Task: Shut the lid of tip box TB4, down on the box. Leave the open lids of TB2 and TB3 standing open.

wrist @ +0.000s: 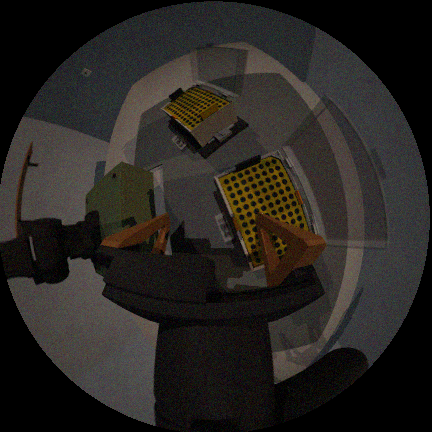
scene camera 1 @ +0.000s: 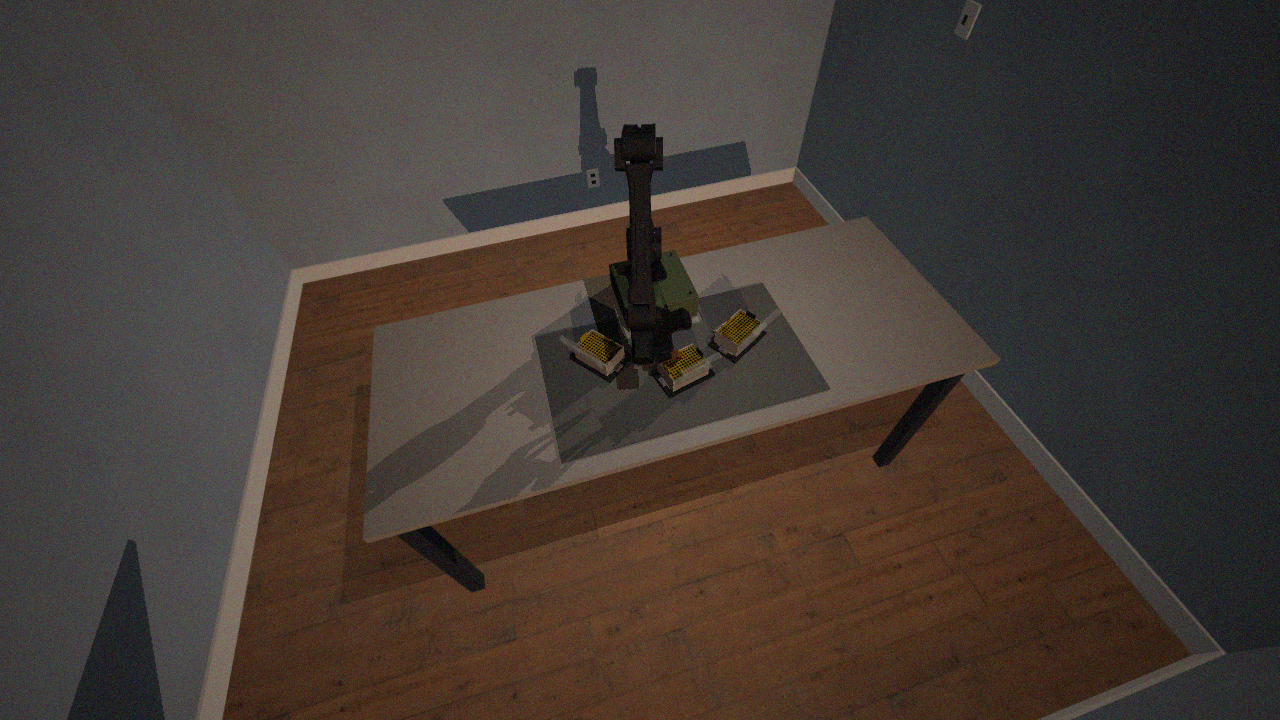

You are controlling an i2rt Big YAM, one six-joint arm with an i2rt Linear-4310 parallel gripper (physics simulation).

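Where they show: gripper, between the fingertips: (wrist: pixel 212 216) (scene camera 1: pixel 677 343); arm's base, origin of its link: (wrist: pixel 95 237).
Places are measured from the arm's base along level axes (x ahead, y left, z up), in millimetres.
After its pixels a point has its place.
Three tip boxes with yellow racks stand on the grey mat; I cannot read their labels, so I cannot tell which is TB4. The left box (scene camera 1: pixel 599 352) @(z -29, x 241, y -215 mm) has a clear lid (scene camera 1: pixel 568 342) @(z 57, x 249, y -296 mm) standing open at its left. The middle box (scene camera 1: pixel 684 367) @(z -30, x 369, y 0 mm) (wrist: pixel 262 200) @(z -29, x 347, y 14 mm) has a clear lid (wrist: pixel 350 195) @(z 21, x 428, y 3 mm) open, leaning outward. The right box (scene camera 1: pixel 739 332) @(z -30, x 299, y 198 mm) (wrist: pixel 197 107) @(z -30, x 289, y 188 mm) has its lid (scene camera 1: pixel 770 317) @(z 58, x 341, y 260 mm) (wrist: pixel 220 65) @(z 19, x 350, y 232 mm) open too. My gripper (scene camera 1: pixel 659 360) @(z -13, x 292, y 4 mm) (wrist: pixel 212 216) @(z -13, x 292, y 4 mm) is open and empty, between the left and middle boxes. In the wrist view, its right finger overlaps the middle box. The left box does not show there.
The green base block (scene camera 1: pixel 673 284) @(z 0, x 73, y 69 mm) (wrist: pixel 125 197) @(z -13, x 146, y 60 mm) stands behind the boxes with the arm rising from it. The grey mat (scene camera 1: pixel 769 376) @(z -87, x 437, y 238 mm) lies on the pale table (scene camera 1: pixel 895 304) @(z -90, x 303, y 746 mm). The table's front edge is beyond the mat, on the side away from the base.
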